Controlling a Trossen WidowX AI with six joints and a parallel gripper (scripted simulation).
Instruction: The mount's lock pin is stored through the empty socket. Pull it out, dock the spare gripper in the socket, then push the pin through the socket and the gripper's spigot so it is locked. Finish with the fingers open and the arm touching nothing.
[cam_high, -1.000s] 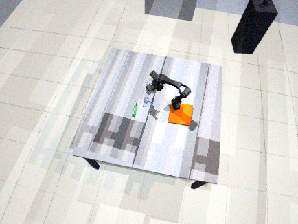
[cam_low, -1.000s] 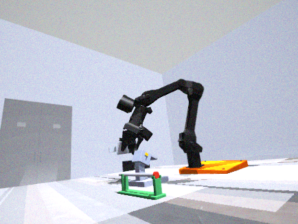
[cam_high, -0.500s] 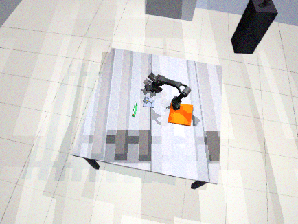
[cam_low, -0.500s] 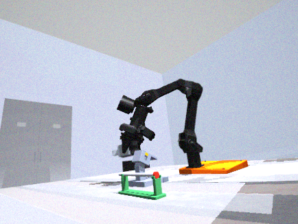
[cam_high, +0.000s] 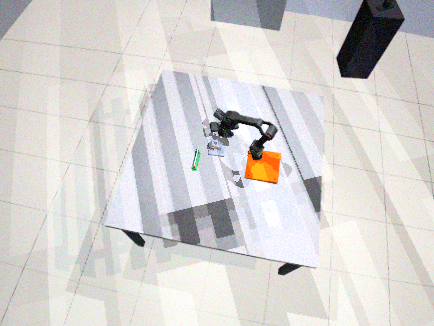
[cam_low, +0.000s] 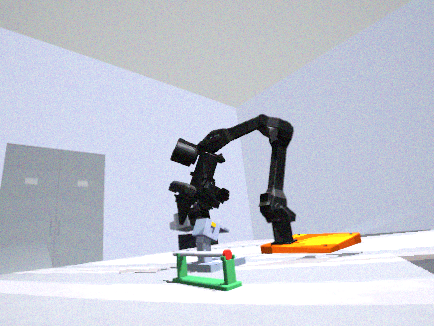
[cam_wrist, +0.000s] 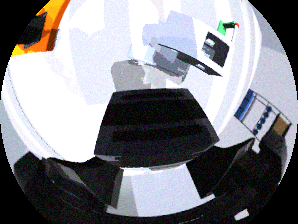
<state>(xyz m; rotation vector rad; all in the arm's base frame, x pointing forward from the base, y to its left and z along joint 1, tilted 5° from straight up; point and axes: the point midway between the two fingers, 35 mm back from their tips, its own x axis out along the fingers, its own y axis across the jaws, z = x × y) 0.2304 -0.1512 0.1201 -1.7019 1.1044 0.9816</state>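
Right now my gripper tip is 3 cm short of the grey mount, 11 cm to the right of it and 5 cm above it. Round my gripper tip: green rack: 16 cm ahead, 20 cm to the left, 8 cm below; spare gripper: 1 cm above.
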